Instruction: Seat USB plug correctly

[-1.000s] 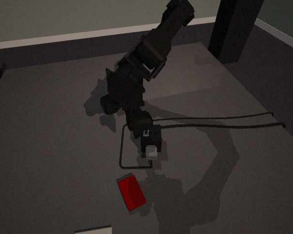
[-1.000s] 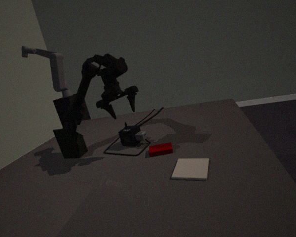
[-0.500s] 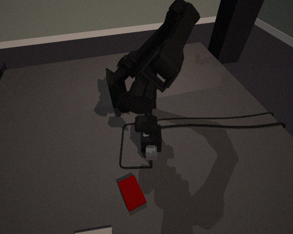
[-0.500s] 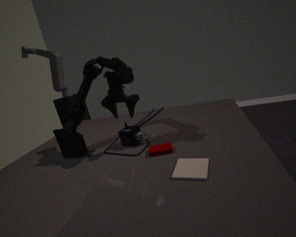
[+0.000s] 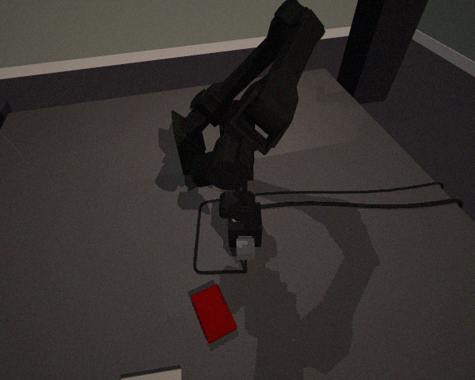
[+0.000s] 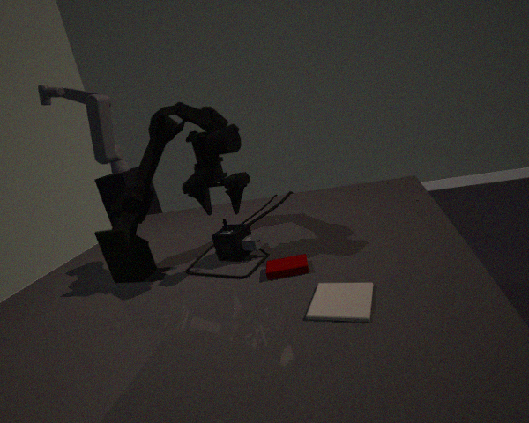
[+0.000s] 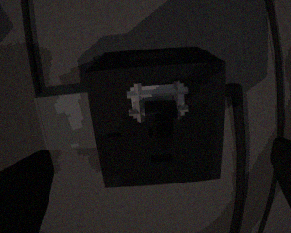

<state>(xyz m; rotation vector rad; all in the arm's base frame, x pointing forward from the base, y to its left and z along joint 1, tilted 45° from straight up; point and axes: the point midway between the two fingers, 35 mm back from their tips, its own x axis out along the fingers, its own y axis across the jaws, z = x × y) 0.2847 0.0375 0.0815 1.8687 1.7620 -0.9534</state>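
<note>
Now: the USB plug 3 cm below my gripper tip. Also, from my gripper tip: white flat pad (31 cm ahead, 21 cm to the right, 12 cm below); red block (18 cm ahead, 9 cm to the right, 12 cm below).
</note>
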